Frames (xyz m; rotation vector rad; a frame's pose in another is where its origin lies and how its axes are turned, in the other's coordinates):
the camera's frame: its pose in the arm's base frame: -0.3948 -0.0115 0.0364 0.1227 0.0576 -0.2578
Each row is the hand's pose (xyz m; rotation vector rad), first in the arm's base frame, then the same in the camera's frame.
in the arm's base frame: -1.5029 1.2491 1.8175 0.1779 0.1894 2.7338
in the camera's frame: -1.5148 1.1264 1.5575 0.0424 0.3873 2.9663
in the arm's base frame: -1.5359 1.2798 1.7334 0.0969 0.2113 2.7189
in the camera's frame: -1.5483 1.1378 1.4689 -0.0474 0.3979 2.9507
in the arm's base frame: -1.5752 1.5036 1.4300 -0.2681 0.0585 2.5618
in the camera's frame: -1.6203 1.3079 1.1379 -0.4203 0.1700 2.8087
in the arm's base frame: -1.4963 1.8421 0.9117 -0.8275 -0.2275 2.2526
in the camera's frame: -1.5914 1.5942 0.5842 -0.9760 -0.2360 2.5054
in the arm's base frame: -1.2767 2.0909 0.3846 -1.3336 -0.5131 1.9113
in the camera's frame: -1.4036 1.8296 0.0390 -1.4629 -0.6310 2.1476
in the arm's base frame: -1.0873 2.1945 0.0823 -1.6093 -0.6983 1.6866
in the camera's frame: -1.2248 1.9435 -0.2661 -1.7176 -0.8773 1.9045
